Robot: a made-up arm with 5 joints.
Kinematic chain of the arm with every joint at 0, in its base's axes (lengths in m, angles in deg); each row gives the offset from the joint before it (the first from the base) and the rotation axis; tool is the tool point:
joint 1: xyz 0 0 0.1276 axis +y
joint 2: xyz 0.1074 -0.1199 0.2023 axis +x
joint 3: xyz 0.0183 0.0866 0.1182 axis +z
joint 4: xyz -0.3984 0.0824 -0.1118 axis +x
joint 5: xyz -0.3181 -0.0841 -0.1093 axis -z
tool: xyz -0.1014 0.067 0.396
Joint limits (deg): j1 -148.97..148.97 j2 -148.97..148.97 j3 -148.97..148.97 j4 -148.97..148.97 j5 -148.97..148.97
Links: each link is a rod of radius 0.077 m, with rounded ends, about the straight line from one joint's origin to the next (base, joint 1, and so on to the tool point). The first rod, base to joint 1, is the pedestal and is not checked.
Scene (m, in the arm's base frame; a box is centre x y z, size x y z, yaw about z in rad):
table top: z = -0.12
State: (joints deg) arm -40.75 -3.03 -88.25 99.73 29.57
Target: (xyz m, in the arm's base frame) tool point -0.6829 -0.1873 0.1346
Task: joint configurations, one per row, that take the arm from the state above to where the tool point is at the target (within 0.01 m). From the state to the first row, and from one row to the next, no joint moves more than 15 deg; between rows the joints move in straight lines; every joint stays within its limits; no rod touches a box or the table.
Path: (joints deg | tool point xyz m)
1: -36.96 -3.05 -74.18 98.90 30.48 | -0.3137 0.6498 0.0769
2: -33.16 -3.06 -60.10 98.07 31.39 | -0.4514 0.5290 0.0231
3: -29.37 -3.08 -46.03 97.24 32.30 | -0.5676 0.3748 0.0061
4: -25.58 -3.10 -31.95 96.40 33.21 | -0.6507 0.1965 0.0234
5: -21.78 -3.11 -17.88 95.57 34.12 | -0.6911 0.0053 0.0692
6: -17.99 -3.13 -3.81 94.74 35.03 | -0.6829 -0.1873 0.1346

